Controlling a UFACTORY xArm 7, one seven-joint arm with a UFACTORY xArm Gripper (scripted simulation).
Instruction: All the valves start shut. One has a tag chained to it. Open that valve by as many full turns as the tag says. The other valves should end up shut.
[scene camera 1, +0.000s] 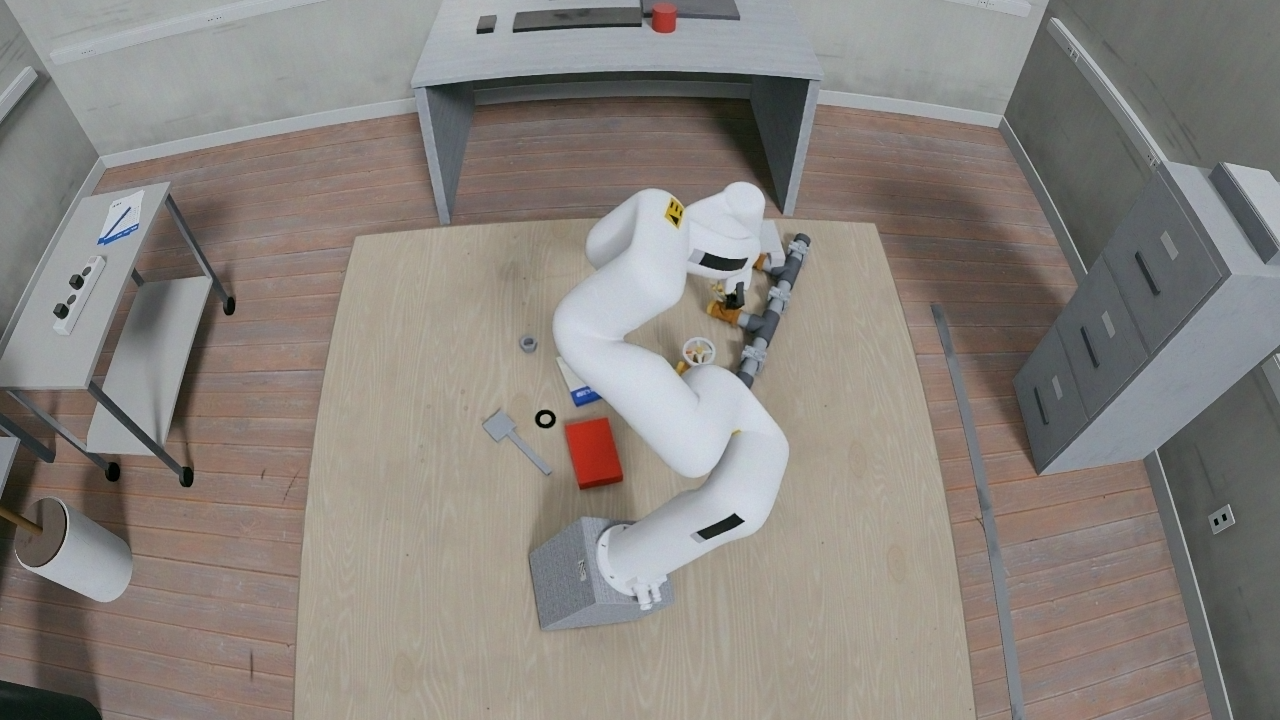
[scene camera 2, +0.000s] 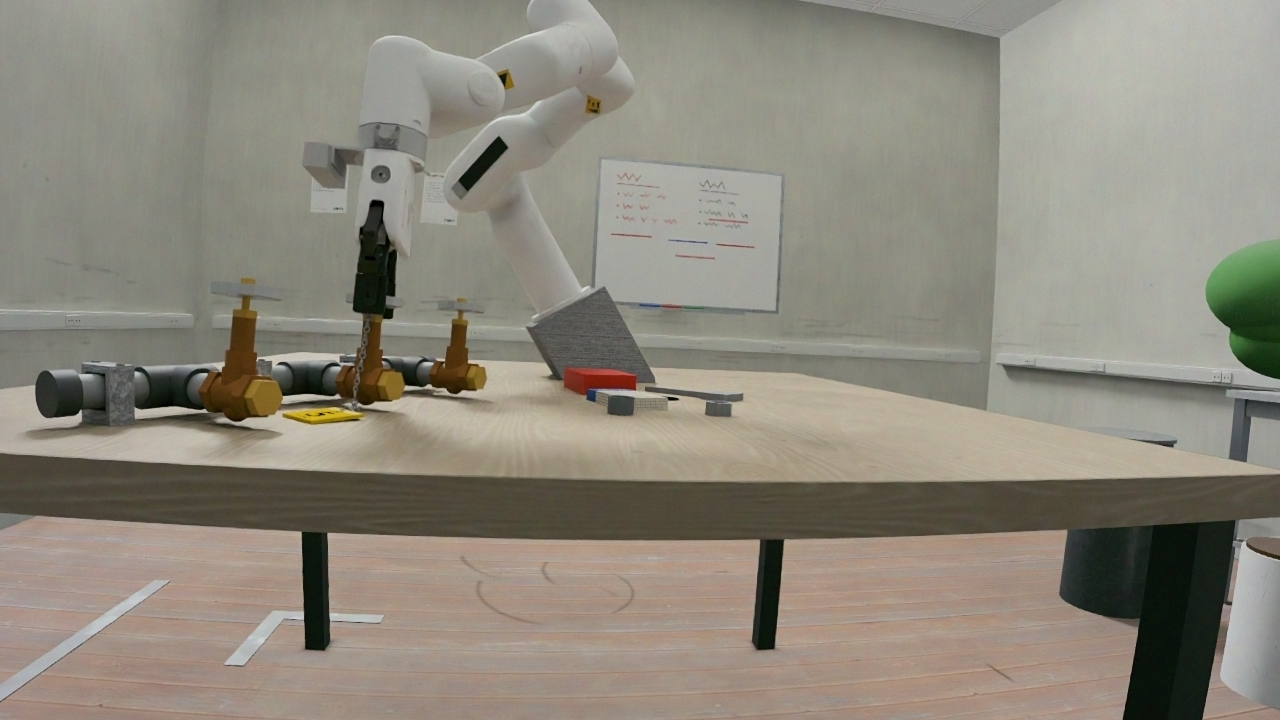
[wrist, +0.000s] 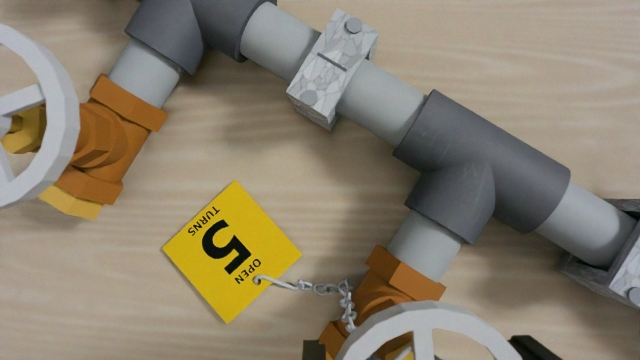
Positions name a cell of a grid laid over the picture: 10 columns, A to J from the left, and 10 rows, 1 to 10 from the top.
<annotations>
red block: scene camera 1 E7; scene camera 2 E6; not seen in the wrist view (out of frame)
grey flat tool: scene camera 1 D6; scene camera 2 F6; not seen in the wrist view (out of frame)
</annotations>
